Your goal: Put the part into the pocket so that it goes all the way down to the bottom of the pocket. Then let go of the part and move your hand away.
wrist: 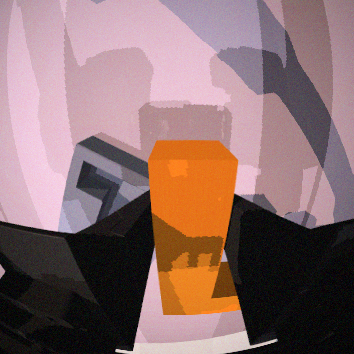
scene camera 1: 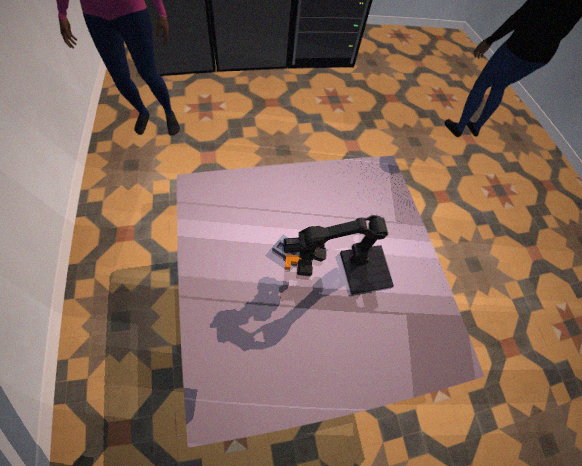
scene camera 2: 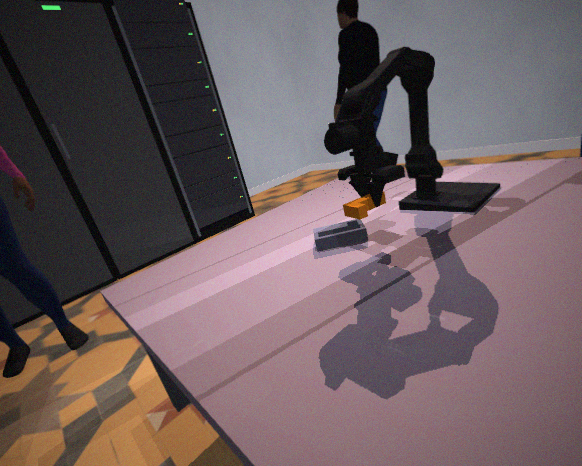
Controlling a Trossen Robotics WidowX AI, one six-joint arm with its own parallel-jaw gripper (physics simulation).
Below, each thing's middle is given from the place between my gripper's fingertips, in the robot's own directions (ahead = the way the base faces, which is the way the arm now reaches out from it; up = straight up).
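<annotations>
Positions counted from my hand: orange block (wrist: 191, 182), 1 cm above, 3 cm ahead of and 1 cm to the right of the hand; grey pocket fixture (wrist: 101, 178), 7 cm below, 2 cm ahead of and 11 cm to the right of the hand.
</annotations>
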